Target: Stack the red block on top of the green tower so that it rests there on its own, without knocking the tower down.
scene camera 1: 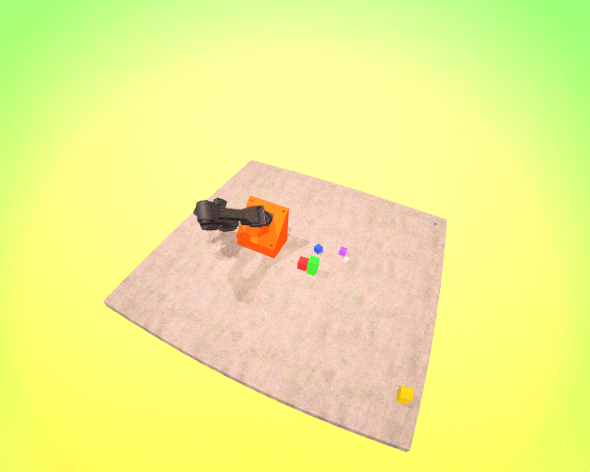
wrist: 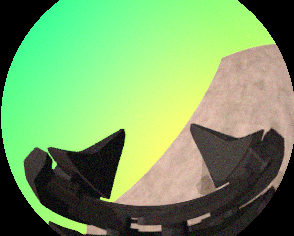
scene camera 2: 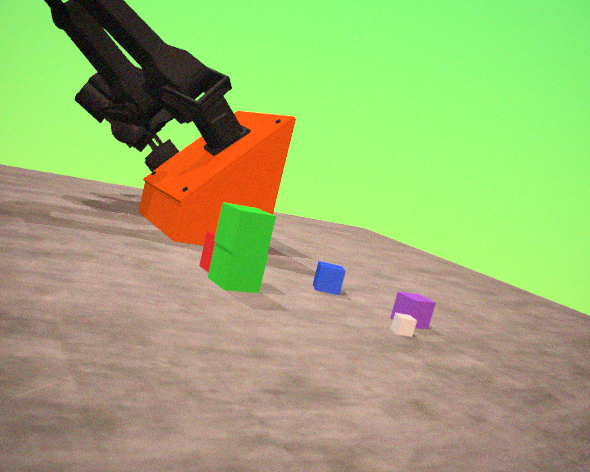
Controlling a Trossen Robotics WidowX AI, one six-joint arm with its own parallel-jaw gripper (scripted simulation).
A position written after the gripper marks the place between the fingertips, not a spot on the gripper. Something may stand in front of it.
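Observation:
In scene camera 2 there's the gripper (scene camera 2: 147, 129), open and holding nothing, and there's a blue cube (scene camera 2: 329, 278) as well as a purple cube (scene camera 2: 419, 307). The wrist view has the gripper too (wrist: 158, 129), but the blue cube is out of frame in the wrist view, and the purple cube is out of frame in the wrist view as well.

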